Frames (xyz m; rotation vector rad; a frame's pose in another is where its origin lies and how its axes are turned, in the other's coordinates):
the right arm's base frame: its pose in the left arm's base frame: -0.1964 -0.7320 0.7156 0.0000 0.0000 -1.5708
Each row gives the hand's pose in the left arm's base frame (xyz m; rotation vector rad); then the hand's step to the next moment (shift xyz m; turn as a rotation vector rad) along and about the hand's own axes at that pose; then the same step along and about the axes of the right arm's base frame.
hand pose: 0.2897 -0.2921 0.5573 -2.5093 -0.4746 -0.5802
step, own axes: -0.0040 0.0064 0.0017 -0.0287 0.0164 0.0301
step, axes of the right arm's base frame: 0.0051 -0.0001 -0.0058 0.0027 -0.0080 -0.0439
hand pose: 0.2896 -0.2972 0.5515 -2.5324 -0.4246 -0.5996
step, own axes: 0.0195 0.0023 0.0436 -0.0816 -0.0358 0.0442
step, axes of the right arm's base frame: -0.0249 0.0320 -0.0253 -0.0385 -0.0694 -0.0600
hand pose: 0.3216 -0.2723 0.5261 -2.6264 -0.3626 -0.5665
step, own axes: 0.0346 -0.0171 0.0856 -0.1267 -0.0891 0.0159
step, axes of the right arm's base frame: -0.0597 0.0531 -0.0494 -0.0649 -0.1364 -0.0379
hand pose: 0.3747 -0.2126 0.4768 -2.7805 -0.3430 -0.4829
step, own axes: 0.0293 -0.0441 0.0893 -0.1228 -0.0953 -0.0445
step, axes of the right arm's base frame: -0.0755 0.0403 -0.0588 -0.0516 -0.1520 0.0194
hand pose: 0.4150 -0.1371 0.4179 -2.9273 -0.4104 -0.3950
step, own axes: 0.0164 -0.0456 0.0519 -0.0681 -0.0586 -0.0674
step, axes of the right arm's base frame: -0.0573 0.0143 -0.0394 -0.0259 -0.0961 0.0521
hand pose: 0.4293 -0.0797 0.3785 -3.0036 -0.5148 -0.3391
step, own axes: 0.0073 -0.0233 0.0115 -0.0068 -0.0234 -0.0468
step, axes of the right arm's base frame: -0.0255 0.0012 -0.0087 -0.0147 -0.0237 0.0448
